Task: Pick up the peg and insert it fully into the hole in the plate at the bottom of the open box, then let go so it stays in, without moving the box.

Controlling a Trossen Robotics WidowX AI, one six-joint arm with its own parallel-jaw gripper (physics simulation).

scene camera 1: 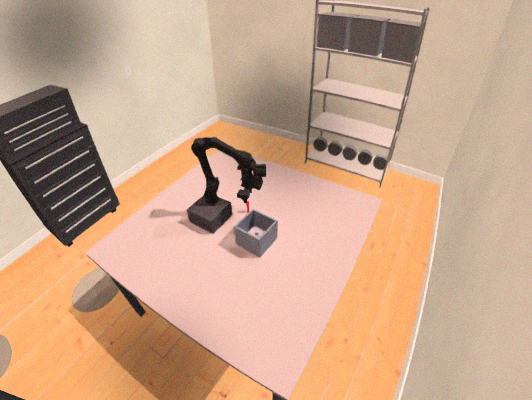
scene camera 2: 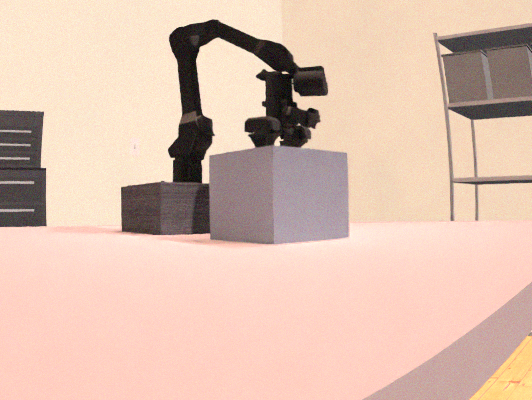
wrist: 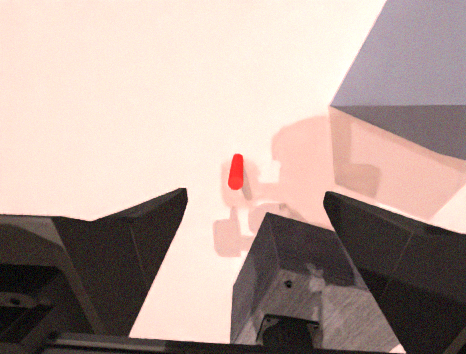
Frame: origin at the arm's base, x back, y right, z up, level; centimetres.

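Seen in the pictures: gripper, fingertip midpoint: [scene camera 1: 248,197] [wrist: 254,196]; arm's base, link origin: [scene camera 1: 212,201] [scene camera 2: 186,186] [wrist: 285,332].
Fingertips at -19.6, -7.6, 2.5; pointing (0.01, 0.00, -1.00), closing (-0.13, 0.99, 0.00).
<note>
Pixels of each thing's top centre, then the offset from my fingertips to it, as dx, dy, dz. Level surfaces: height alone.
- red peg, top centre: [wrist: 235,183] [scene camera 1: 247,201] +1.3, -1.2, -4.4
- grey-blue open box, top centre: [scene camera 2: 278,153] [scene camera 1: 255,223] -12.6, +18.1, +1.4
- light plate, top centre: [scene camera 1: 256,233] -12.6, +18.1, -6.3
- pink table, surface height: dz -12.4
The red peg [scene camera 1: 248,206] [wrist: 236,172] stands upright on the table beside the box. The grey-blue open box [scene camera 1: 265,243] [scene camera 2: 310,197] [wrist: 410,55] stands near it. In scene camera 1, part of the light plate [scene camera 1: 253,230] with its dark hole [scene camera 1: 257,234] shows inside the box. My gripper [scene camera 1: 247,199] [wrist: 254,196] is open and empty, pointing down just above the peg. In the wrist view the peg shows past the fingertips, between their lines and nearer the left finger. In scene camera 2 the box hides the fingertips and the peg.
The arm's dark base block [scene camera 1: 210,214] [scene camera 2: 142,209] [wrist: 252,280] stands on the pink table [scene camera 1: 280,310] [scene camera 2: 200,310] beside the box. A shelf rack [scene camera 1: 309,90] [scene camera 2: 445,105] and a dark drawer cabinet [scene camera 1: 65,170] [scene camera 2: 20,190] stand beyond the table.
</note>
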